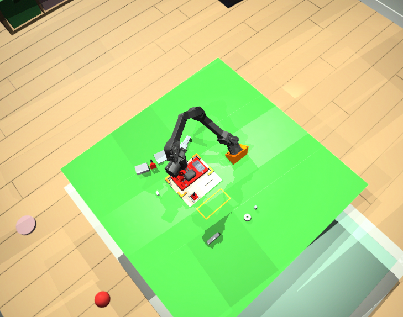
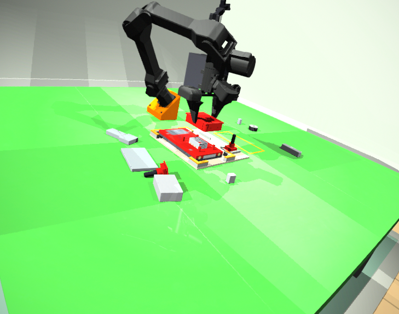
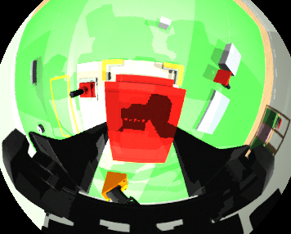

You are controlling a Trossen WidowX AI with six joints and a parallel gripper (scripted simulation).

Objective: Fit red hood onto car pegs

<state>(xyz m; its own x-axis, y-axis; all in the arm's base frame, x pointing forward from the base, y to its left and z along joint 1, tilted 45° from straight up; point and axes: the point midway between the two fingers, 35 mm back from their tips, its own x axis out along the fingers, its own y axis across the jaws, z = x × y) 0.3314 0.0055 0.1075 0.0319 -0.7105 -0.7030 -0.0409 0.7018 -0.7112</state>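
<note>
Now: the grey engine block 8 cm below my gripper tip. The rest, counted from my gripper tip: red hood: right at my gripper tip.
</note>
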